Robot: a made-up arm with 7 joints. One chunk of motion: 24 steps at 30 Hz.
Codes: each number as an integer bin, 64 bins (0 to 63) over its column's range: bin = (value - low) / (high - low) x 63, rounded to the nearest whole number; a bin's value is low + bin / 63 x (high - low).
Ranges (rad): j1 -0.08..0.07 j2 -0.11..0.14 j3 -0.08..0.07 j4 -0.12..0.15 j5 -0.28..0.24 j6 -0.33..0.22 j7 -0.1..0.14
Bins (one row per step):
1: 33 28 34 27 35 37 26
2: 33 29 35 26 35 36 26
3: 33 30 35 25 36 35 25
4: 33 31 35 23 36 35 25
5: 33 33 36 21 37 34 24
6: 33 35 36 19 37 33 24
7: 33 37 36 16 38 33 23
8: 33 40 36 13 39 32 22
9: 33 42 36 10 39 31 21
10: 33 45 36 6 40 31 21
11: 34 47 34 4 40 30 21
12: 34 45 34 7 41 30 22
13: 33 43 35 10 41 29 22
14: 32 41 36 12 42 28 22
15: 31 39 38 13 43 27 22
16: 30 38 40 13 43 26 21
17: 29 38 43 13 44 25 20
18: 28 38 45 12 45 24 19
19: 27 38 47 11 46 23 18
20: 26 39 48 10 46 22 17
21: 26 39 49 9 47 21 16
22: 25 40 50 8 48 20 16
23: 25 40 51 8 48 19 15
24: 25 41 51 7 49 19 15
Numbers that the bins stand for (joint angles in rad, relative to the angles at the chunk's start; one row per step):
1: -0.0014 0.0011 0.0010 -0.0043 0.0089 -0.0070 -0.0010
2: -0.0014 0.0051 0.0033 -0.0086 0.0089 -0.0157 -0.0010
3: -0.0014 0.0090 0.0033 -0.0129 0.0171 -0.0244 -0.0048
4: -0.0014 0.0130 0.0033 -0.0214 0.0171 -0.0244 -0.0048
5: -0.0014 0.0210 0.0057 -0.0300 0.0254 -0.0332 -0.0086
6: -0.0014 0.0289 0.0057 -0.0386 0.0254 -0.0419 -0.0086
7: -0.0014 0.0368 0.0057 -0.0514 0.0337 -0.0419 -0.0124
8: -0.0014 0.0487 0.0057 -0.0643 0.0419 -0.0506 -0.0162
9: -0.0014 0.0567 0.0057 -0.0771 0.0419 -0.0594 -0.0200
10: -0.0014 0.0686 0.0057 -0.0943 0.0502 -0.0594 -0.0200
11: 0.0010 0.0765 0.0010 -0.1029 0.0502 -0.0681 -0.0200
12: 0.0010 0.0686 0.0010 -0.0900 0.0584 -0.0681 -0.0162
13: -0.0014 0.0606 0.0033 -0.0771 0.0584 -0.0768 -0.0162
14: -0.0038 0.0527 0.0057 -0.0686 0.0667 -0.0856 -0.0162
15: -0.0062 0.0448 0.0105 -0.0643 0.0749 -0.0943 -0.0162
16: -0.0086 0.0408 0.0152 -0.0643 0.0749 -0.1030 -0.0200
17: -0.0110 0.0408 0.0224 -0.0643 0.0832 -0.1117 -0.0238
18: -0.0133 0.0408 0.0271 -0.0686 0.0914 -0.1205 -0.0276
19: -0.0157 0.0408 0.0319 -0.0729 0.0997 -0.1292 -0.0314
20: -0.0181 0.0448 0.0343 -0.0771 0.0997 -0.1379 -0.0352
21: -0.0181 0.0448 0.0367 -0.0814 0.1079 -0.1467 -0.0390
22: -0.0205 0.0487 0.0390 -0.0857 0.1162 -0.1554 -0.0390
23: -0.0205 0.0487 0.0414 -0.0857 0.1162 -0.1641 -0.0429
24: -0.0205 0.0527 0.0414 -0.0900 0.1244 -0.1641 -0.0429

